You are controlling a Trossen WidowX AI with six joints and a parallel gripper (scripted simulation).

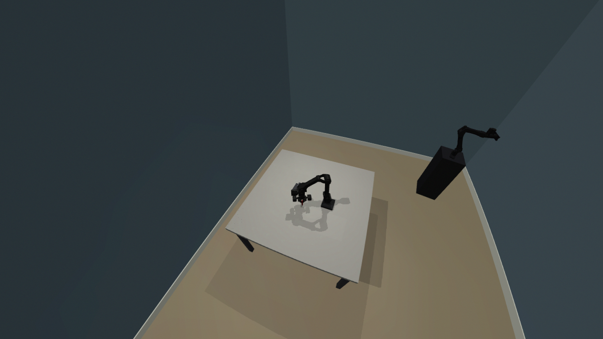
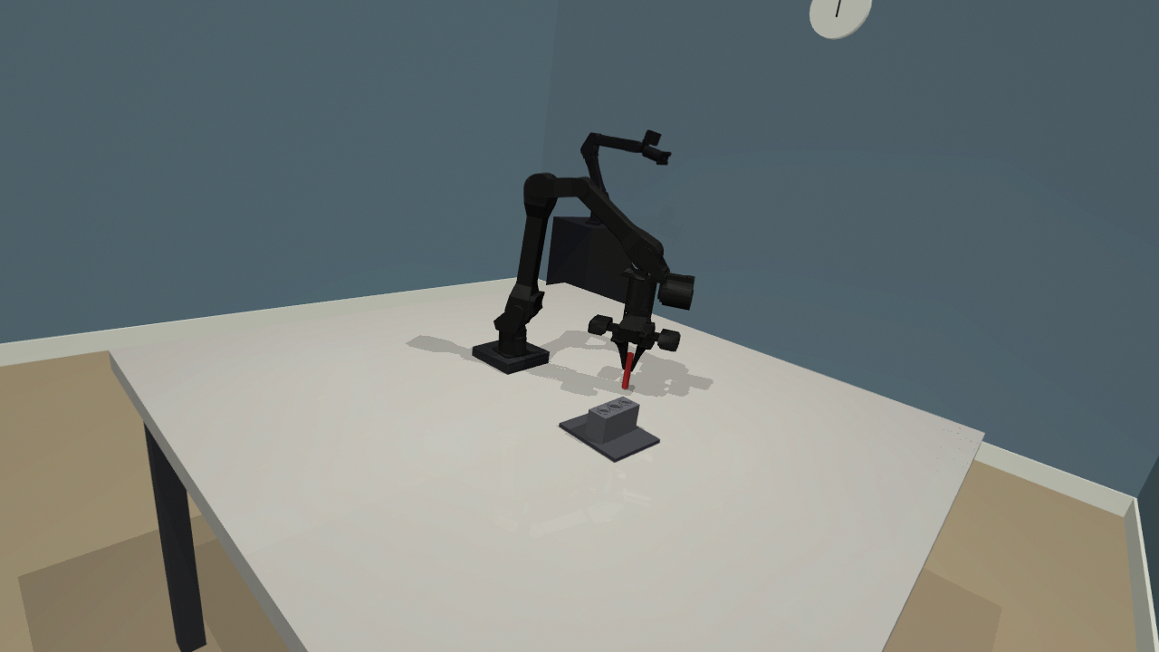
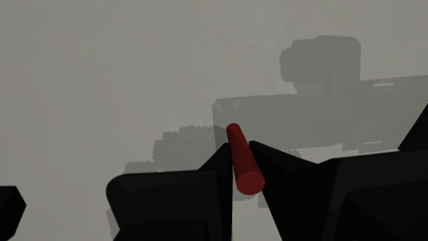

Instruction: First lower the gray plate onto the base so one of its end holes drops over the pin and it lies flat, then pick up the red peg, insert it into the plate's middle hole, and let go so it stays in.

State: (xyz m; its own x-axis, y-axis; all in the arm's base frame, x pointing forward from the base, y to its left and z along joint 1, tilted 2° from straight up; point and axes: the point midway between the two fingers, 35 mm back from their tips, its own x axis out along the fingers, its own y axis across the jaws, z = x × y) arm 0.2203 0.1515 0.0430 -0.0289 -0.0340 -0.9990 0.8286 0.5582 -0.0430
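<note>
My gripper tip is 14 cm short of the gray plate and 17 cm to the left of it. Round my gripper tip: red peg: right at my gripper tip; then dark base: 13 cm ahead, 15 cm to the right, 4 cm below.
</note>
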